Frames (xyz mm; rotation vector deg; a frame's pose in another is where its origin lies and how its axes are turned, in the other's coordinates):
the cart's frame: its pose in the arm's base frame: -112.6 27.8 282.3 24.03 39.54 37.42
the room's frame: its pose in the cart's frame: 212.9 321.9 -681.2 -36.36 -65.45 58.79
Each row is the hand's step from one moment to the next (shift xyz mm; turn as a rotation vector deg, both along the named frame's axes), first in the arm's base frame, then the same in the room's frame.
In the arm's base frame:
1: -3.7 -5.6 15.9 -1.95 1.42 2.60
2: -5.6 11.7 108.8 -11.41 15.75 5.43
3: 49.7 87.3 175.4 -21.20 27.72 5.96
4: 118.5 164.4 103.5 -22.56 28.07 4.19
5: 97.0 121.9 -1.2 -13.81 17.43 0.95
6: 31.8 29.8 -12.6 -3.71 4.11 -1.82
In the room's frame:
1: 8.8 -1.0 14.8 2.97 1.61 1.09
2: 91.3 -15.1 58.7 14.59 13.02 -5.05
3: 189.1 -66.3 26.7 22.94 24.73 -10.74
4: 180.9 -101.0 -94.0 21.85 26.48 -11.67
5: 74.0 -67.3 -119.5 12.29 16.60 -8.30
6: 8.4 -21.6 -39.0 1.34 4.78 -3.06

